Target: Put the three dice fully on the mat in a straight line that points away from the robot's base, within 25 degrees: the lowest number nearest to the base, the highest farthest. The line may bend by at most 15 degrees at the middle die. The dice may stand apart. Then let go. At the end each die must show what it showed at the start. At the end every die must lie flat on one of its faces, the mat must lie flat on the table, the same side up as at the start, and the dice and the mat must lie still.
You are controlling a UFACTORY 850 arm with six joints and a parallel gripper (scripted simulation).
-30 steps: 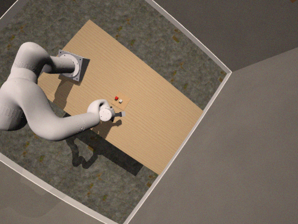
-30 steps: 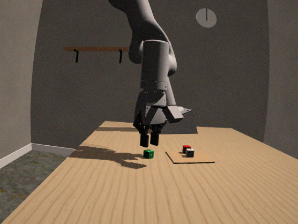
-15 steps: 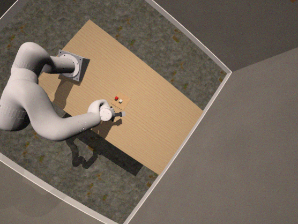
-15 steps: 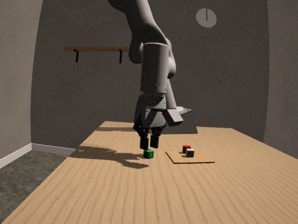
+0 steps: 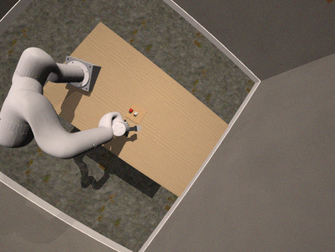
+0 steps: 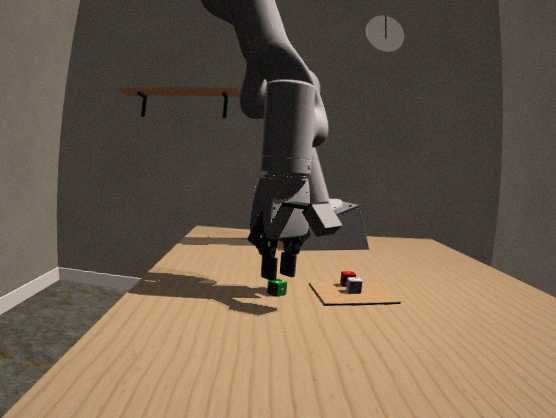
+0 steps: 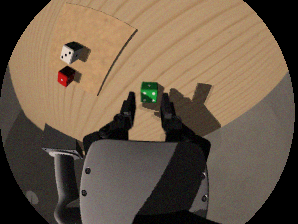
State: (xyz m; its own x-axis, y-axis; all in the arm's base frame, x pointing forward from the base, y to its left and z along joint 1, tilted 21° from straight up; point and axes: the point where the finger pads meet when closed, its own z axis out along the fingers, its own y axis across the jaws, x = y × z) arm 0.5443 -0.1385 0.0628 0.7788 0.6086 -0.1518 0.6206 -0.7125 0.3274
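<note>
My gripper is now 4 cm above the green die. Round my hand: white die 1 cm behind, 14 cm to the left, 3 cm below; red die 6 cm behind, 14 cm to the left, 3 cm below; tan mat 1 cm behind, 14 cm to the left, 5 cm below.
</note>
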